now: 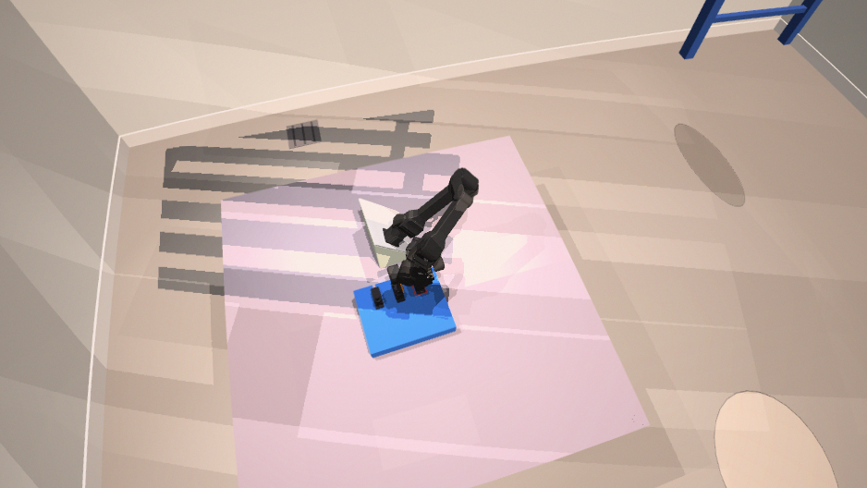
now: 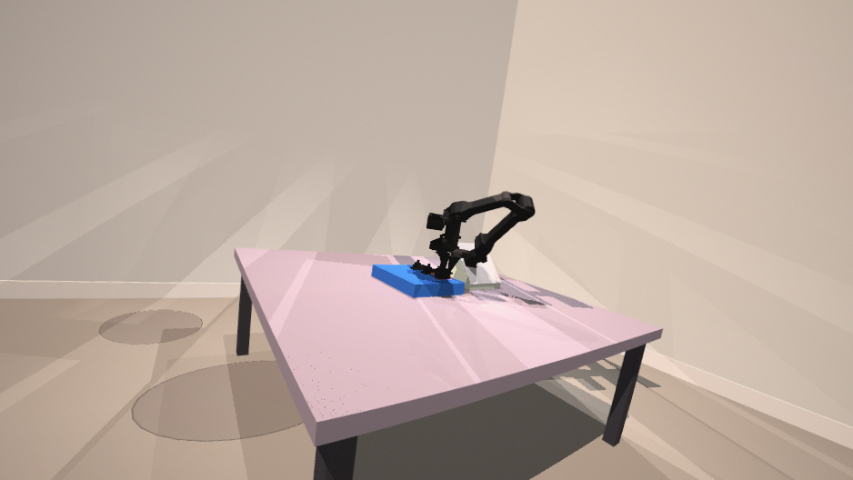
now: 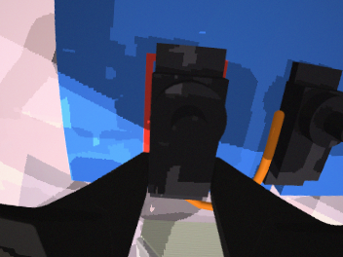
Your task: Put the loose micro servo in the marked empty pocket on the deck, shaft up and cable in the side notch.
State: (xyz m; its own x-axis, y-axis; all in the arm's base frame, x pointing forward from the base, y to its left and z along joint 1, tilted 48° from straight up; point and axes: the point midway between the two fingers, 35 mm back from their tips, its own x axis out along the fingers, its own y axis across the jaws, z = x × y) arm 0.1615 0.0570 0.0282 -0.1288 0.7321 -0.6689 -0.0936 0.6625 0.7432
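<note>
The blue deck lies 130 mm ahead of my gripper tip, 60 mm to the right of it and 50 mm below it.
</note>
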